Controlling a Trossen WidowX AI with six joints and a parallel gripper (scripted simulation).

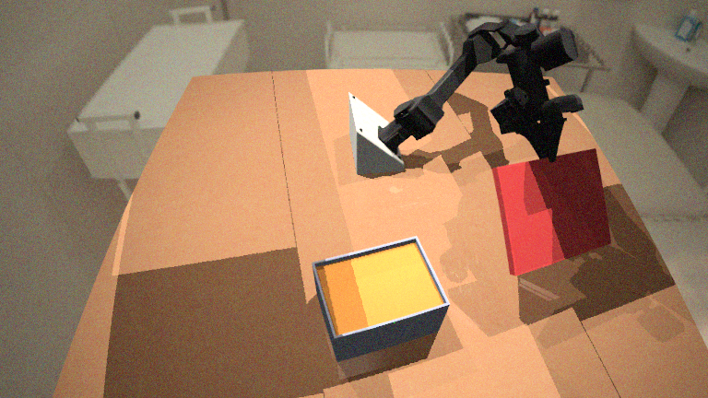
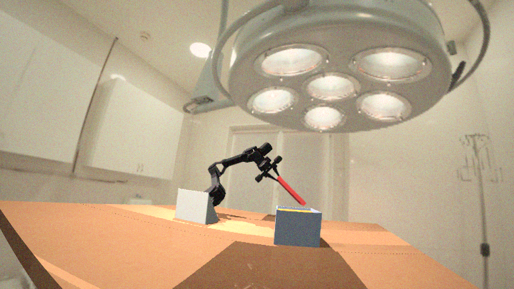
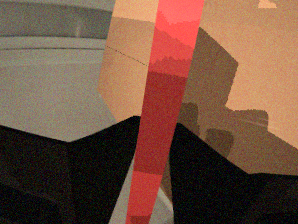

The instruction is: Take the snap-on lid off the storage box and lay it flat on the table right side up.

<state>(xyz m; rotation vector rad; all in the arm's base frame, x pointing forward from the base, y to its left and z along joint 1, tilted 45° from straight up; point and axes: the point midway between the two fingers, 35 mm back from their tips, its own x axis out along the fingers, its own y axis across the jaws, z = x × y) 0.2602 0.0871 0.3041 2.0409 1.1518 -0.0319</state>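
Now: gripper tip 6 cm short of the red lid, 2 cm to the right of it and 5 cm above it. From my gripper tip the other things lie so: blue storage box 18 cm ahead, 30 cm to the right, 18 cm below.
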